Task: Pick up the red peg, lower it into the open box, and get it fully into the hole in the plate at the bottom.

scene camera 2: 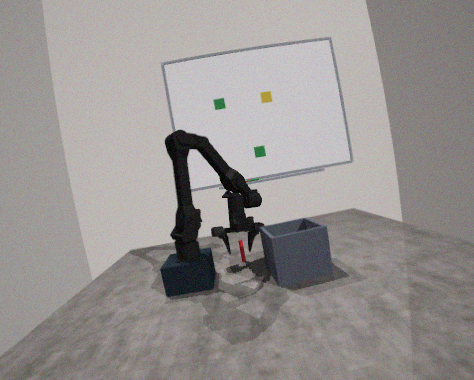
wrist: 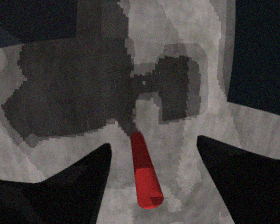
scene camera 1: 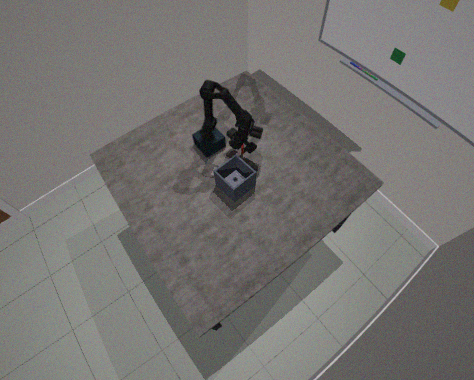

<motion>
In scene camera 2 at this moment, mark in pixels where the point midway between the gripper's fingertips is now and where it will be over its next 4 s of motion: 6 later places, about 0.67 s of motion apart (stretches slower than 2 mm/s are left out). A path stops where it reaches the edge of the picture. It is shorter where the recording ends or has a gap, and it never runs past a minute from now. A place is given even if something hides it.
My gripper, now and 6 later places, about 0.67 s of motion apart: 239, 253; 244, 255; 254, 238; 266, 215; 275, 208; 279, 214; 285, 226
</motion>
